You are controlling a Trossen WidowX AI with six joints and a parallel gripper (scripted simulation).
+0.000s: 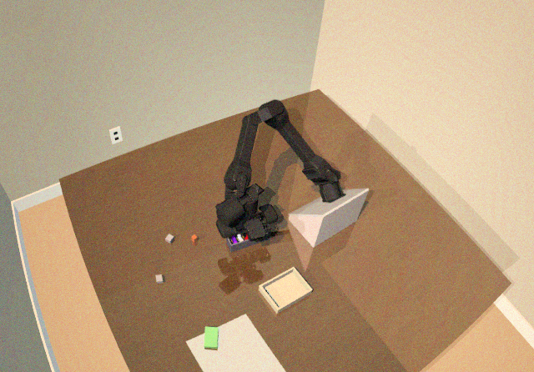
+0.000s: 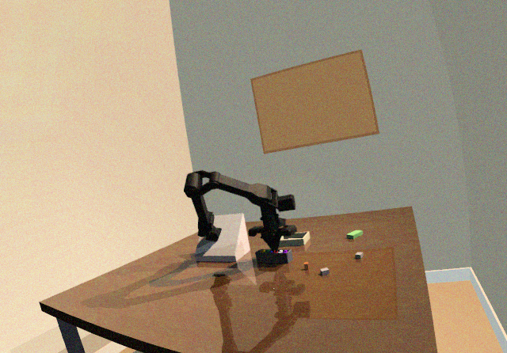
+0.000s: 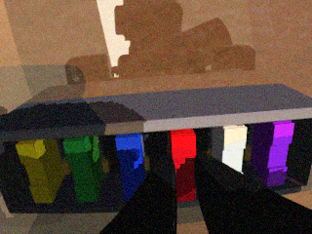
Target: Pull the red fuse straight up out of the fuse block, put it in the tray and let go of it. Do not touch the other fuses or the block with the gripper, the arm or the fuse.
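Now: gripper tip 2 cm past the cream tray, 22 cm to the right of it and 4 cm above it. The rest, counted from my gripper tip: green block 26 cm ahead, 27 cm to the left, 3 cm below; orange piece 15 cm ahead, 8 cm to the right, 3 cm below; red fuse 1 cm below.
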